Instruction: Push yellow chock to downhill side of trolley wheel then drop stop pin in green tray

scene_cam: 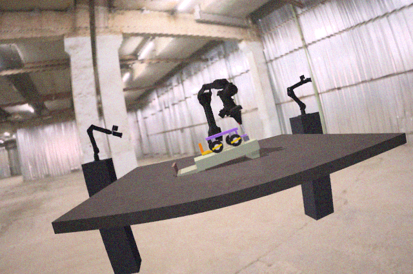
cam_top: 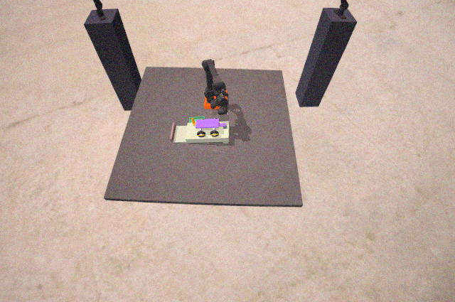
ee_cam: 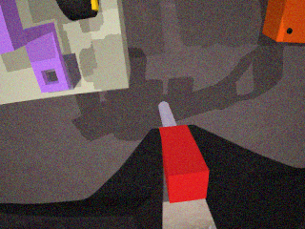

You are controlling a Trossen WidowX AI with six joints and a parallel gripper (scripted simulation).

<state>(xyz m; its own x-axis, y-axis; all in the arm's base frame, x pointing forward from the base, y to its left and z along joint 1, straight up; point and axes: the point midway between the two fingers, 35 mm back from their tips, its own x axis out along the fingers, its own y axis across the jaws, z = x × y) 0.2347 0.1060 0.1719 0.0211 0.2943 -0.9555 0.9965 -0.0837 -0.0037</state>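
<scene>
My gripper tip is now 220 mm to the left of the yellow chock, 90 mm above it and 20 mm short of it. From my gripper tip the other things lie so: purple trolley: 140 mm to the right, 90 mm ahead, 60 mm below; then brown bar: 400 mm to the right, 140 mm below, 70 mm ahead; then red-headed stop pin: right at my gripper tip.
</scene>
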